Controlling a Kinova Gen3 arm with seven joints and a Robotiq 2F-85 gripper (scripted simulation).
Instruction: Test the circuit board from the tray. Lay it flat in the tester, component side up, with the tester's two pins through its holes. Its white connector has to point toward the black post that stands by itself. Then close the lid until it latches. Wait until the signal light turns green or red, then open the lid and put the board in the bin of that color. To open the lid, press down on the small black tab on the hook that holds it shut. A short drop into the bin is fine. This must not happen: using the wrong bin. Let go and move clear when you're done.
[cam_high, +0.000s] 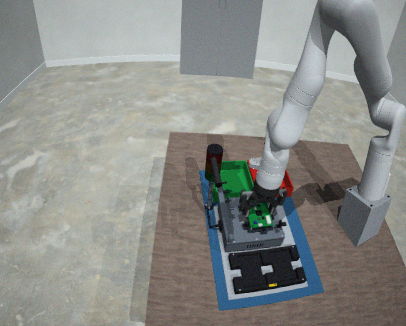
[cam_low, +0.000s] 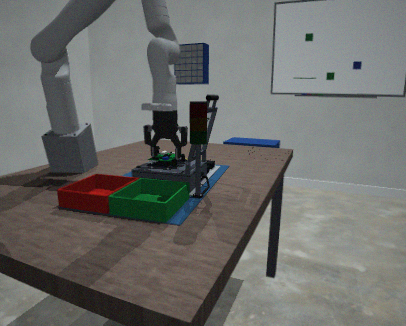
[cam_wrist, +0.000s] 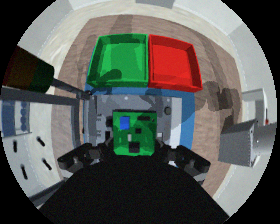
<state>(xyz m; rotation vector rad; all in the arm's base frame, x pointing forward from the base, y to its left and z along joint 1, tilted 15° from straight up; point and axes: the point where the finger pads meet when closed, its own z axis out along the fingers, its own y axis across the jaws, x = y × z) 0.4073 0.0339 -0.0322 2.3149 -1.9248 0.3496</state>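
Now: the green circuit board right at my hand. From my hand the other things lie so: clear lid 120 mm ahead, 90 mm above, 20 mm to the left; then red bin 210 mm to the right, 70 mm below, 70 mm behind; then green bin 190 mm to the right, 80 mm ahead, 70 mm below.
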